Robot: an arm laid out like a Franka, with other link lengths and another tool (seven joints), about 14 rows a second.
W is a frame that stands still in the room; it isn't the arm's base.
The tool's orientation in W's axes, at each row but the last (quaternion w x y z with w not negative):
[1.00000, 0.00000, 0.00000, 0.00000]
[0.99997, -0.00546, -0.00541, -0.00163]
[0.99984, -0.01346, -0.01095, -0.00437]
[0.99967, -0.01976, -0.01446, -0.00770]
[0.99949, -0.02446, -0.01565, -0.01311]
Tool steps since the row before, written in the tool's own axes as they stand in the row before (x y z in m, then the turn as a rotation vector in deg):
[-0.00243, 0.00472, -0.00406, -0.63, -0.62, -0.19]
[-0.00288, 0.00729, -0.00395, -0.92, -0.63, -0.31]
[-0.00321, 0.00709, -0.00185, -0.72, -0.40, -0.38]
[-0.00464, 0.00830, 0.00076, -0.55, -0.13, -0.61]
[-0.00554, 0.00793, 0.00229, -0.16, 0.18, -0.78]
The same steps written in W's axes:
[-0.00243, 0.00472, -0.00406, -0.63, -0.62, -0.19]
[-0.00281, 0.00726, -0.00406, -0.92, -0.63, -0.31]
[-0.00310, 0.00706, -0.00211, -0.72, -0.40, -0.38]
[-0.00453, 0.00839, 0.00030, -0.53, -0.15, -0.62]
[-0.00539, 0.00817, 0.00172, -0.13, 0.15, -0.79]

